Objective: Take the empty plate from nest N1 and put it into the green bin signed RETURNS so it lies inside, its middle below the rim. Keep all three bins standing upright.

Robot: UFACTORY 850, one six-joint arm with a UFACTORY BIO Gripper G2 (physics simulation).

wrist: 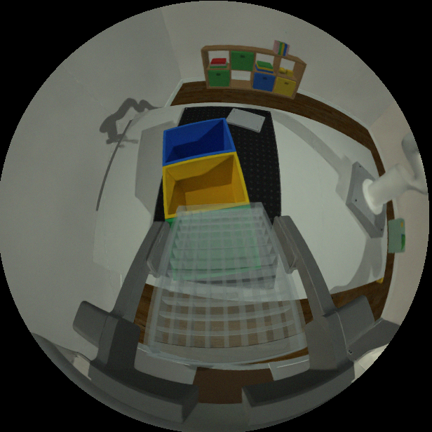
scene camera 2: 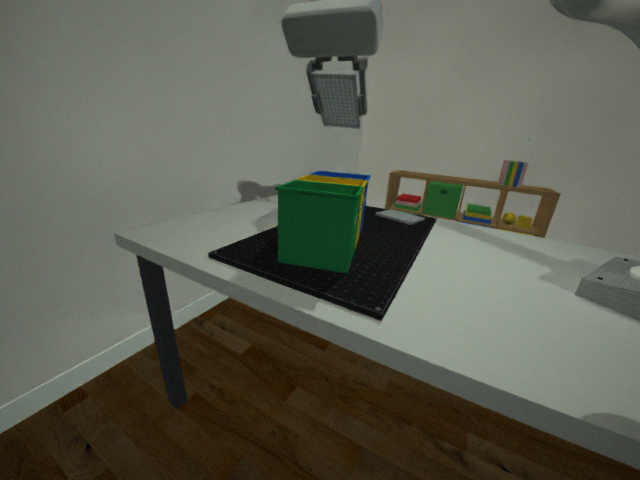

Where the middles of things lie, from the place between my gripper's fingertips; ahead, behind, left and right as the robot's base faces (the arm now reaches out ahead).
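Relative to the gridded plate [scene camera 2: 336, 91], my hand is 30 mm to the right and 20 mm below. Distances from my hand: yellow bin [wrist: 217, 178], 110 mm to the right, 50 mm ahead, 250 mm below; green bin [scene camera 2: 317, 222], 20 mm to the left, 20 mm ahead, 250 mm below; blue bin [wrist: 202, 138], 240 mm to the right, 70 mm ahead, 250 mm below.
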